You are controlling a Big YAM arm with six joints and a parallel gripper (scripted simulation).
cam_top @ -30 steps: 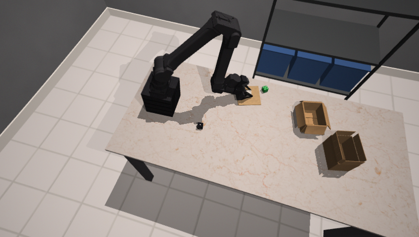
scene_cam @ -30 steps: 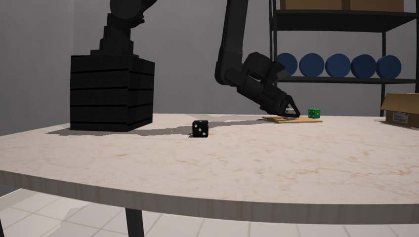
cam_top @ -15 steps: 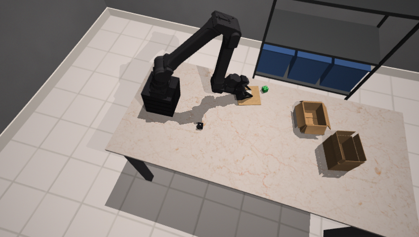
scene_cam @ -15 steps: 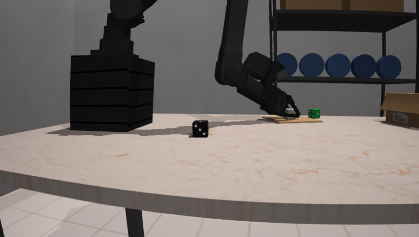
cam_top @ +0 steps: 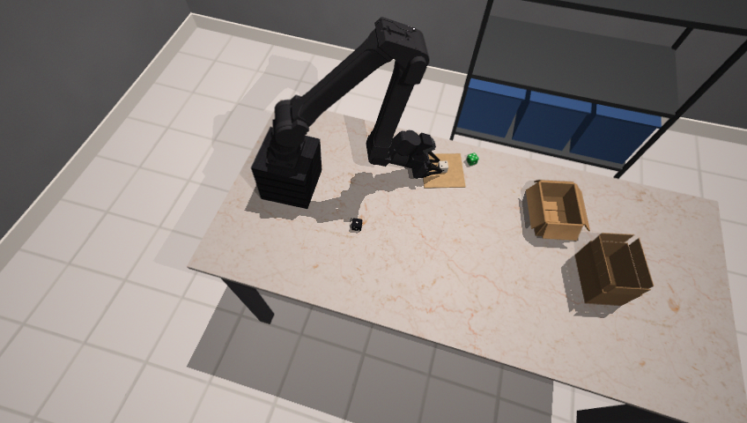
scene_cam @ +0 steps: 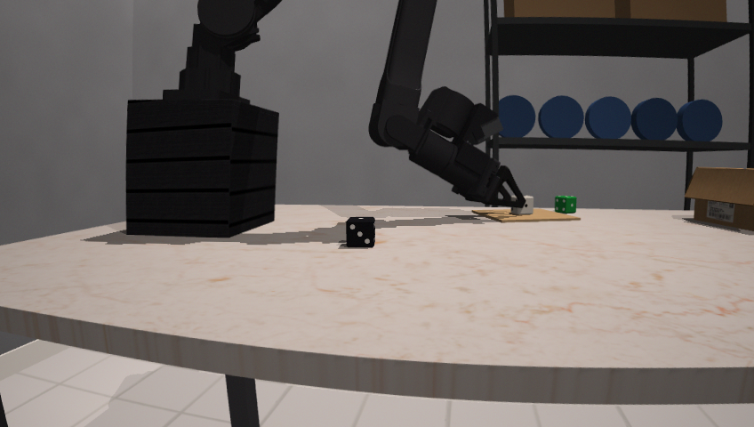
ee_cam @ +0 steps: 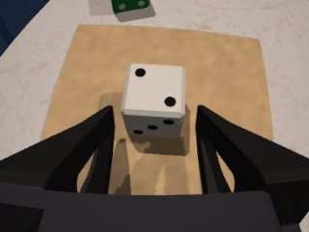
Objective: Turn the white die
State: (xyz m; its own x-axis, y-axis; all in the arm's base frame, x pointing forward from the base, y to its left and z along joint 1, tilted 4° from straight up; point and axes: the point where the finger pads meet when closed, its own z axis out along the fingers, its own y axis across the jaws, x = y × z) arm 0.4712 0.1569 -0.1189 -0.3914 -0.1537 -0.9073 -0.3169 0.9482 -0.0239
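The mat lies 2 cm ahead of my hand and 2 cm below it. From my hand the other things lie so: black die (22 cm behind, 27 cm to the right, 1 cm below); green die (11 cm ahead, 6 cm to the left, 1 cm below).
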